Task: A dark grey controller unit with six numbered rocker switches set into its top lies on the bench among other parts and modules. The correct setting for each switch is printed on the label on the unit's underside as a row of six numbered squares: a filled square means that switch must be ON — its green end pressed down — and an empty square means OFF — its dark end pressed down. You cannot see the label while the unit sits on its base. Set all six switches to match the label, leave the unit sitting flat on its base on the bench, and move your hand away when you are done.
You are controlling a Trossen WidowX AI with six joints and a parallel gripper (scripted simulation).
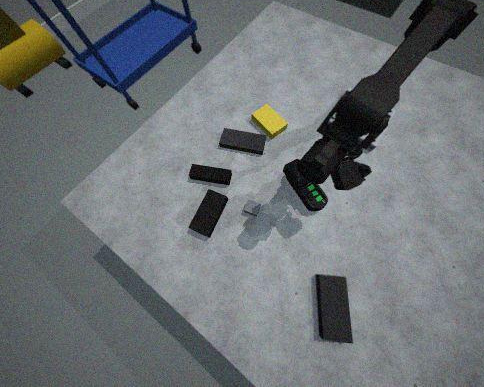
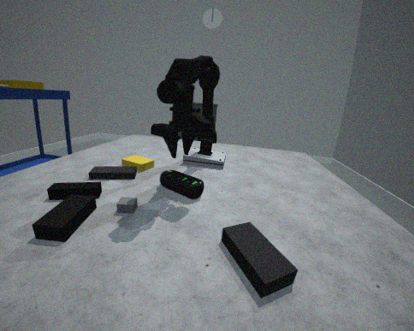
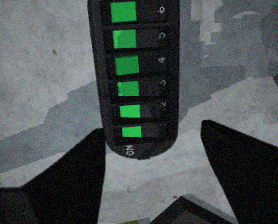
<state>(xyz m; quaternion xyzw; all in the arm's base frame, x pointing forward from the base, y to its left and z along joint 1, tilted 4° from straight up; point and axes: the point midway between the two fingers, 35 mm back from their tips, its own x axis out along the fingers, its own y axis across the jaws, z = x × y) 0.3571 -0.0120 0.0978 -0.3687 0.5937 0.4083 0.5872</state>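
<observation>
The grey cube is 160 mm ahead of my gripper tip, 100 mm below it and 90 mm to the right of it. Round my gripper tip: yellow block (240 mm to the right, 140 mm behind, 100 mm below); dark block (230 mm to the left, 230 mm ahead, 100 mm below).
</observation>
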